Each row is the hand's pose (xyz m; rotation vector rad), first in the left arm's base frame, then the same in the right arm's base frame.
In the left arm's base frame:
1: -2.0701 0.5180 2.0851 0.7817 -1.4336 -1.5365
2: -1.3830 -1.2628 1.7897 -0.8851 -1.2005 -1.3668
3: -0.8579 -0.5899 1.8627 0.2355 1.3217 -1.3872
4: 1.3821 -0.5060 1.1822 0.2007 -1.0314 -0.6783
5: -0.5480 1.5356 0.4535 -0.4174 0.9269 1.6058
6: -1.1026 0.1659 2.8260 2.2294 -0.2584 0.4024
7: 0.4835 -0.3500 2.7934 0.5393 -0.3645 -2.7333
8: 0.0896 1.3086 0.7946 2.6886 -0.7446 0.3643
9: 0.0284 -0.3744 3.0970 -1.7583 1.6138 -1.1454
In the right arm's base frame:
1: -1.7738 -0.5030 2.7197 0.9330 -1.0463 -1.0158
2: -0.2186 -1.6138 2.4400 -0.5937 -1.3138 -0.7582
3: -0.1694 -0.7598 2.3935 -0.3069 1.2732 -0.9574
4: 1.5526 0.4717 1.3906 0.3557 -0.8257 -0.0857
5: -1.2514 0.9619 0.8235 -0.7292 1.0404 2.1527
6: -0.7211 -0.1494 3.3327 2.1837 0.5052 0.5780
7: 0.8652 0.3127 3.1023 0.3737 -0.2589 -2.1374
8: -0.5728 1.1792 1.0818 2.7490 0.1372 0.3582
9: 0.5334 0.0787 3.4698 -2.2065 0.9709 -0.8495

